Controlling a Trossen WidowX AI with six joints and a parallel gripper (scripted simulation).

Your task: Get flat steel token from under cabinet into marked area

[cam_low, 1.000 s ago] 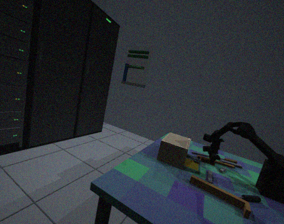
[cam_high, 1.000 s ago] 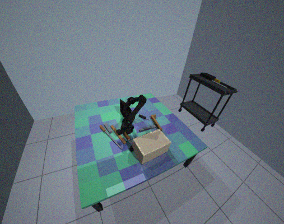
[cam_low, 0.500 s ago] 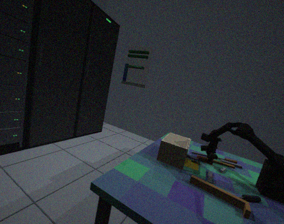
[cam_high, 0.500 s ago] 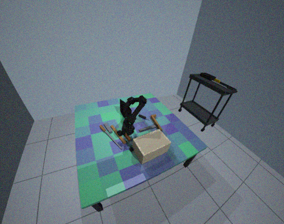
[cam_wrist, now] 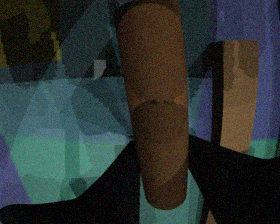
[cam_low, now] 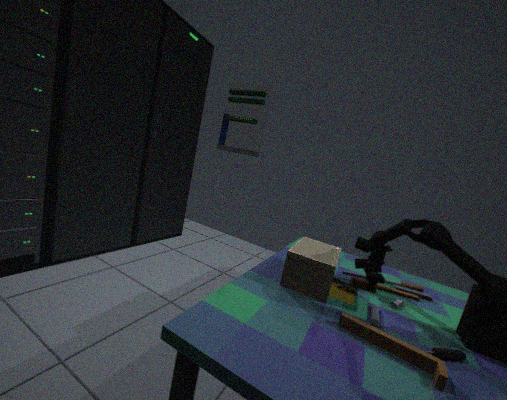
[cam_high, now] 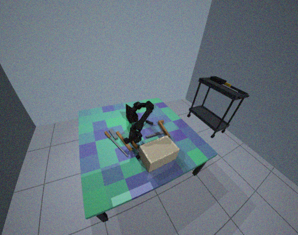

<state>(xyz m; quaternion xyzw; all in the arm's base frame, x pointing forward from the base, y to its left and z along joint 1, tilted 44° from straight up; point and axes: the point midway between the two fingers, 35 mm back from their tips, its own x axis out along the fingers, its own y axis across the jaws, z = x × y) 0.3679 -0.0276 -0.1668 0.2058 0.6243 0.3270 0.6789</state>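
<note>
My gripper tip is 12 cm past the short grey piece and 6 cm to the right of it. Also, from my gripper tip: yellow marked patch (10 cm ahead, 14 cm to the left, 1 cm below); then flat grey bar (20 cm behind, 15 cm to the right); then wooden stick (7 cm behind, 8 cm to the right).
</note>
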